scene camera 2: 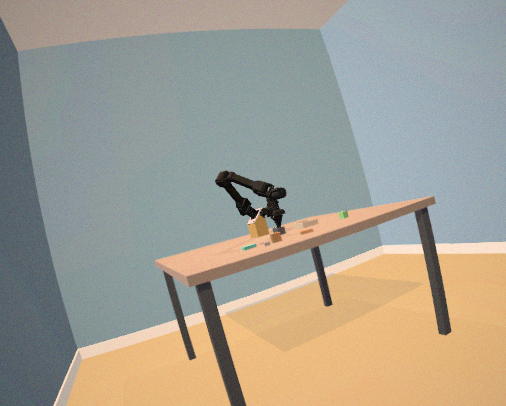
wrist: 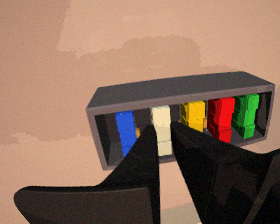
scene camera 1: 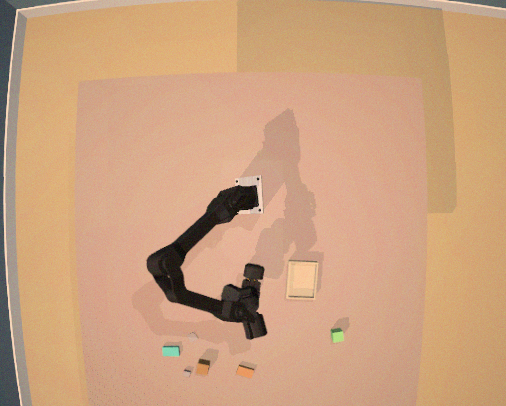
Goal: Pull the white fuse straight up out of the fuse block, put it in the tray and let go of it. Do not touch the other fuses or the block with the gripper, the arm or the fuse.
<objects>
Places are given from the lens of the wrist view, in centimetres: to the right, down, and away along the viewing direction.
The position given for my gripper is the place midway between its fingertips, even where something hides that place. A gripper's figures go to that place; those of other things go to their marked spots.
my gripper [wrist: 161, 130]: 1, 1, 10
white fuse [wrist: 160, 116]: 1, 0, 9
green fuse [wrist: 242, 119]: 6, 1, 10
red fuse [wrist: 219, 110]: 5, 0, 10
</objects>
